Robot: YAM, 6 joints.
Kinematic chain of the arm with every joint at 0, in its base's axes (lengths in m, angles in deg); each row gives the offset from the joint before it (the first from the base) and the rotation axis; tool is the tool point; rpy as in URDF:
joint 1: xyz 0 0 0.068 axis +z
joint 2: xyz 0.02 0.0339 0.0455 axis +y
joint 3: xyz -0.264 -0.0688 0 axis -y
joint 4: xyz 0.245 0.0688 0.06 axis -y
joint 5: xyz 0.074 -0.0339 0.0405 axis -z
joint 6: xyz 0.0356 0 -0.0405 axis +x
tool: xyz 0 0 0 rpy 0 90 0
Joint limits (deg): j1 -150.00..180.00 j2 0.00..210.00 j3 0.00..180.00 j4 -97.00..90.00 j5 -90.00..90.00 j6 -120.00..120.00
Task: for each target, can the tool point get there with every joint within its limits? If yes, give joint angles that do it. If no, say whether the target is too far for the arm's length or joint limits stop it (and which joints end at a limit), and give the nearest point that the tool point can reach.
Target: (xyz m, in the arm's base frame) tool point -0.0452 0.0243 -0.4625
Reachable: no: joint limits stop it (at a limit: joint 2) | nearest point -0.0896 0.0482 -0.3492 | short by 0.124 m
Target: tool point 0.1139 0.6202 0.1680
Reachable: yes | joints 81.05 170.49 150.78 40.22 26.71 -17.73
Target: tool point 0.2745 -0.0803 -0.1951
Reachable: yes | joints -10.15 175.13 62.15 49.92 59.63 33.51
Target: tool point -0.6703 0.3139 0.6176
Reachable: no: too far | nearest point -0.4824 0.2259 0.4724 | short by 0.253 m
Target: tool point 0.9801 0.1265 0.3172
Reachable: no: too far | nearest point 0.6272 0.0810 0.2423 | short by 0.364 m
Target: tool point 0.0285 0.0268 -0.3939
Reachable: no: joint limits stop it (at a limit: joint 2) | nearest point 0.0527 0.0495 -0.3345 | short by 0.068 m
